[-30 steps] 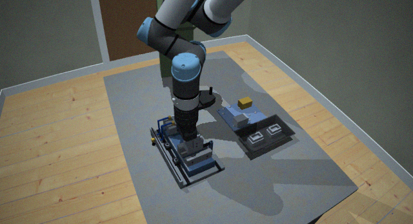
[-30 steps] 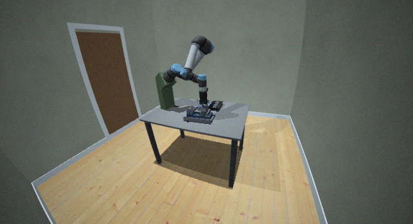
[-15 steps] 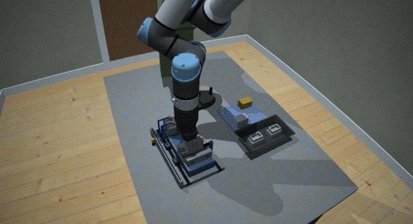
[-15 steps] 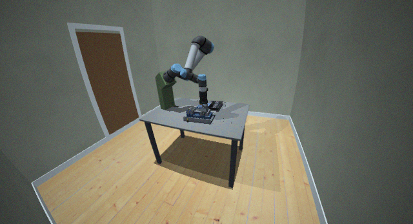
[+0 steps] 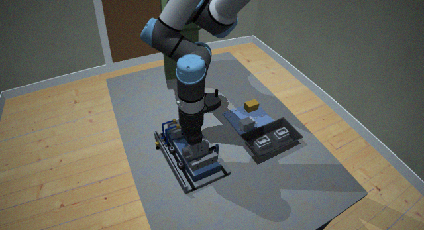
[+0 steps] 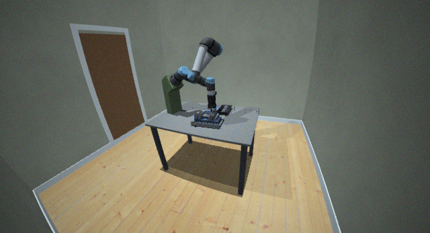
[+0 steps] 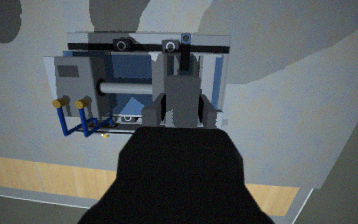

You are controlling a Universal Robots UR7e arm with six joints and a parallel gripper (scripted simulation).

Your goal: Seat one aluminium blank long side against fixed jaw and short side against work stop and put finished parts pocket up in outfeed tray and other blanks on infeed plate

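The vise lies 11 cm below my hand, 7 cm behind it and 2 cm to the left of it. From my hand the other things lie so: brass blank 41 cm to the left, 12 cm below, 12 cm behind.
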